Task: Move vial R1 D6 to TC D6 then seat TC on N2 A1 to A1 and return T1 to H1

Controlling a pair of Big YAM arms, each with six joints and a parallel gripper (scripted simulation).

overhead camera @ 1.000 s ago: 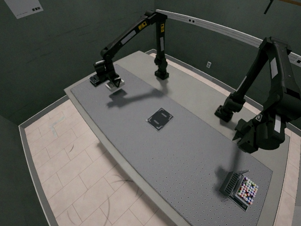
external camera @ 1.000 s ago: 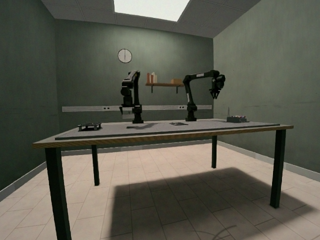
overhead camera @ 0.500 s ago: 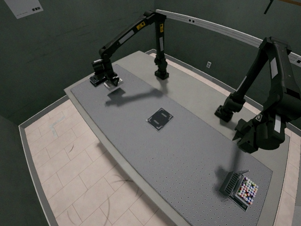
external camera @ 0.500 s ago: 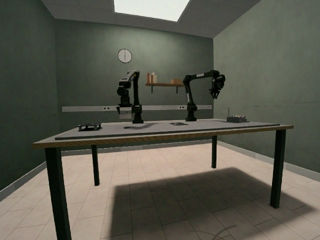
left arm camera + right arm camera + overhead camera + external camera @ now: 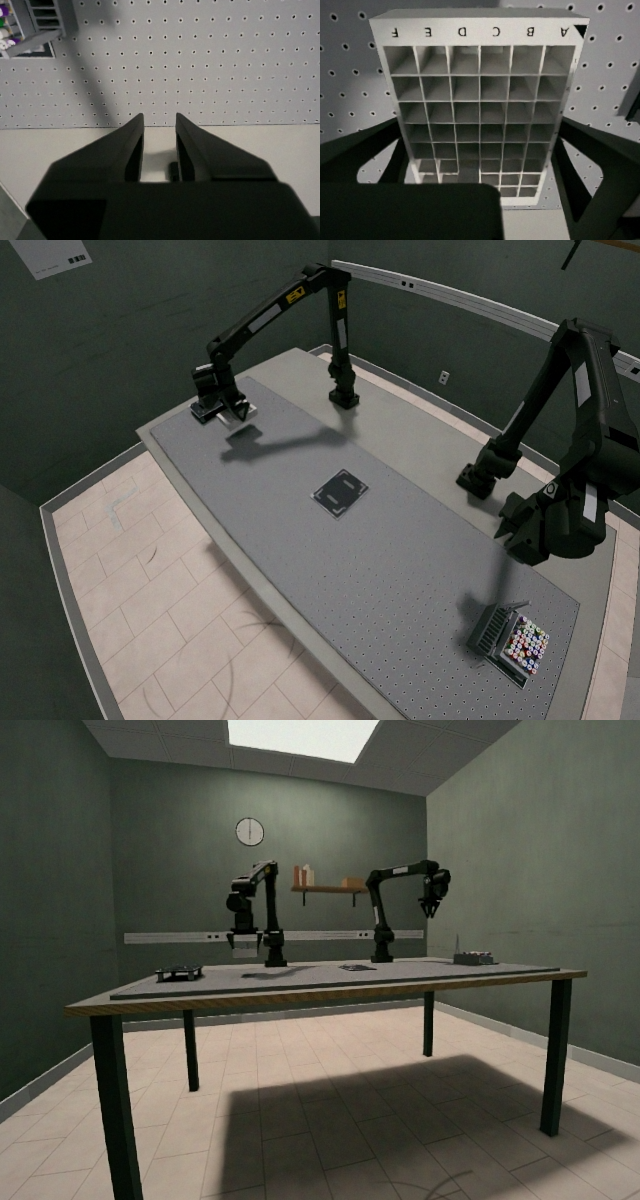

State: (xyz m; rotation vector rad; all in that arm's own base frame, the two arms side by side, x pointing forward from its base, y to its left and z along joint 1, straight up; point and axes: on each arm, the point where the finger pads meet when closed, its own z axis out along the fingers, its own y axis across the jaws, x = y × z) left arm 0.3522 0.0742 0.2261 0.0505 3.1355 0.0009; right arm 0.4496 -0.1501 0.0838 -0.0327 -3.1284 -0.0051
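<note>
Right now the black nest is 23 cm to the right of my right hand, 6 cm below it and 2 cm ahead of it. From my right hand the other things lie so: tube carrier right at my right hand; slotted holder 103 cm to the left, 8 cm below, 3 cm behind.
</note>
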